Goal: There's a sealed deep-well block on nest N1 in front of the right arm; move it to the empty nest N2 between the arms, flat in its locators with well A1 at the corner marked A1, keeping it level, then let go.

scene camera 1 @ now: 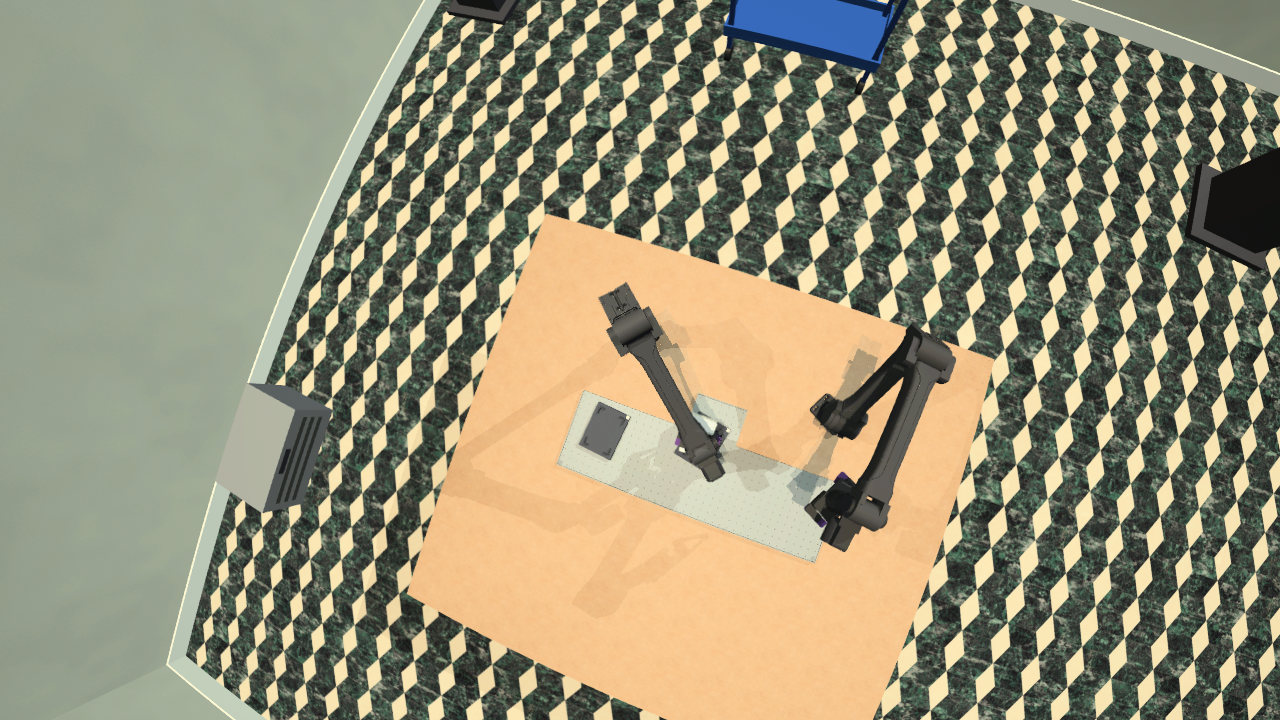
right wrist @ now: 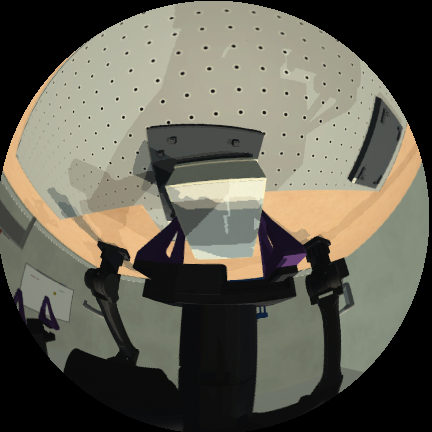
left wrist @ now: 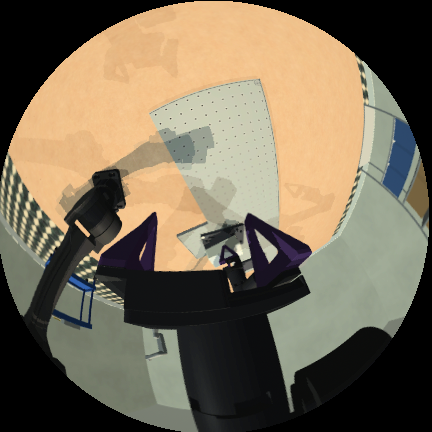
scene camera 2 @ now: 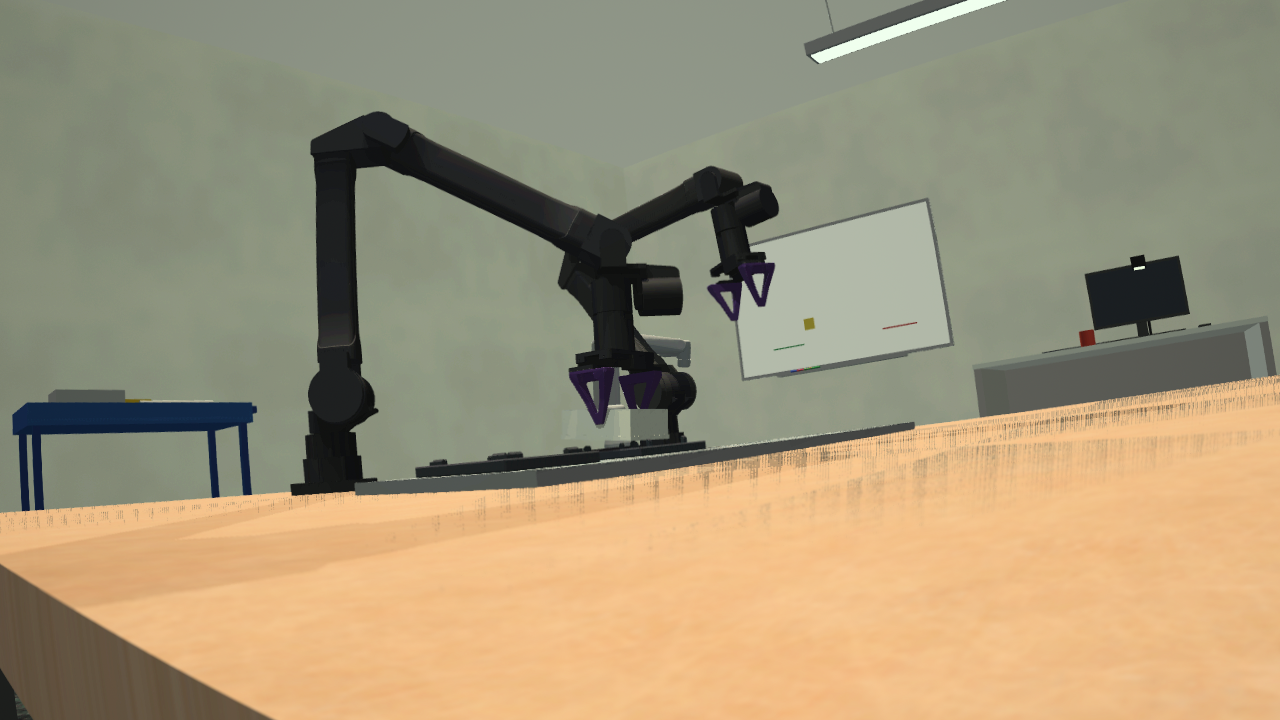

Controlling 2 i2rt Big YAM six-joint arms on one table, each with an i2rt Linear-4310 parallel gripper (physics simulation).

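Places are measured from the left arm's base along level axes (x back, y right, z up), in metres.
Pixels of known places: left gripper, between the fingertips: (scene camera 1: pixel 822 495) (left wrist: pixel 202 216) (scene camera 2: pixel 747 313); right gripper, between the fingertips: (right wrist: pixel 219 211) (left wrist: pixel 226 250) (scene camera 2: pixel 619 424); left arm's base, origin of its link: (scene camera 1: pixel 830 414) (right wrist: pixel 114 249) (left wrist: pixel 109 189); right arm's base, origin of its link: (right wrist: pixel 314 244) (scene camera 2: pixel 335 492).
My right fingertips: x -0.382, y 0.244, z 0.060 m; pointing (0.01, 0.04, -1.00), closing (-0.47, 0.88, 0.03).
Observation:
Ahead of a thing's pixels: the offset from my right fingertips to its top centre. Level surfaces: height alone.
The sealed deep-well block @[dx +0.009, dy +0.004, dz +0.029 m] (scene camera 1: pixel 712 419) (scene camera 2: pixel 626 426) (right wrist: pixel 219 209) is pale and translucent with a flat seal on top. My right gripper (scene camera 1: pixel 702 439) (scene camera 2: pixel 617 397) (right wrist: pixel 219 211) is shut on its sides and holds it level, low over dark nest N1 @[dx +0.004, dy -0.021, dz -0.025 m] (right wrist: pixel 201 139). I cannot tell whether the block touches the nest. The empty nest N2 @[dx -0.218, dy +0.223, dz -0.029 m] (scene camera 1: pixel 603 427) (right wrist: pixel 379 144) is a dark plate farther along the perforated grey board @[dz -0.047 m] (scene camera 1: pixel 760 510) (left wrist: pixel 233 132) (right wrist: pixel 241 60). My left gripper (scene camera 1: pixel 822 413) (scene camera 2: pixel 740 286) (left wrist: pixel 202 216) is open and empty, high above the board.
The board lies on an orange table @[dz -0.060 m] (scene camera 1: pixel 626 609) (scene camera 2: pixel 716 582). A blue cart (scene camera 1: pixel 805 30) (scene camera 2: pixel 133 416) and a grey cabinet (scene camera 1: pixel 273 443) stand on the floor beyond it. A whiteboard (scene camera 2: pixel 840 286) and a counter with a monitor (scene camera 2: pixel 1127 357) are at the wall.

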